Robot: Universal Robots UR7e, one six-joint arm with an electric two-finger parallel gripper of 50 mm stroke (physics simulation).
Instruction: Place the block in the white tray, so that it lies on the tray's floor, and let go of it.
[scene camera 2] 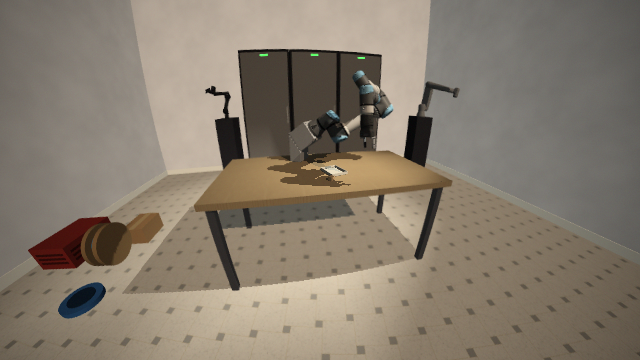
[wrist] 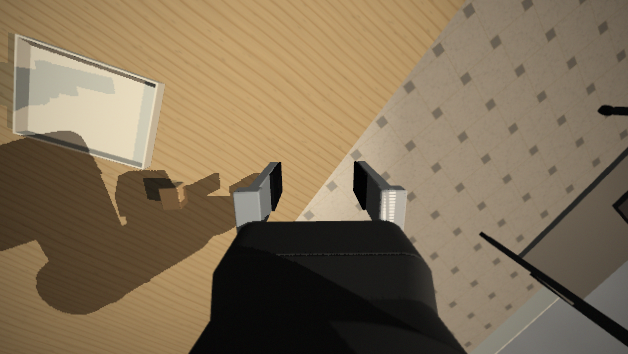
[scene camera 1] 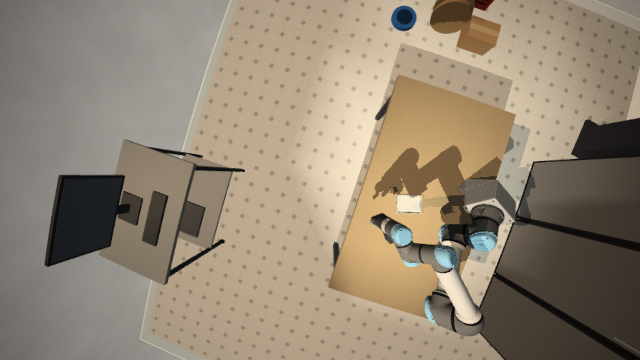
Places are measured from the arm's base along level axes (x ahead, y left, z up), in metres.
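Pixels of known places: gripper, fingertip midpoint: [scene camera 2: 369,147] [wrist: 317,176]; arm's base, origin of the base link: [scene camera 2: 313,130] [scene camera 1: 486,213].
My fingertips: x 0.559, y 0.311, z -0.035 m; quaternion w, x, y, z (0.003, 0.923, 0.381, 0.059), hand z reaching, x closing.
For each thing: its middle in the pictures, then the offset to it from my fingertips. Level surfaces: height alone.
- small brown wooden block, body centre: [wrist: 173,195] [scene camera 2: 331,178] 0.080 m back, 0.210 m right, 0.216 m down
- white tray, body centre: [wrist: 90,107] [scene camera 2: 333,170] [scene camera 1: 408,204] 0.241 m back, 0.177 m right, 0.220 m down
- wooden table, its level: 0.230 m down
A small brown wooden block [wrist: 172,196] [scene camera 2: 330,178] lies on the table in the arm's shadow, outside the tray and close to one of its corners. It is hard to make out in scene camera 1. The white tray [wrist: 95,112] [scene camera 1: 409,204] [scene camera 2: 334,171] stands on the table with bare floor inside it, partly shadowed. My gripper [wrist: 317,176] [scene camera 1: 376,220] [scene camera 2: 369,143] is open and empty. It hangs well above the table, off to one side of both block and tray; in the wrist view both lie left of the fingers.
The wooden table [scene camera 1: 430,115] [scene camera 2: 250,187] has an edge running diagonally behind the fingers in the wrist view. Dark cabinets [scene camera 2: 265,100] stand behind the arm. Boxes and a blue round container [scene camera 1: 403,18] [scene camera 2: 82,300] are on the floor, away from the table.
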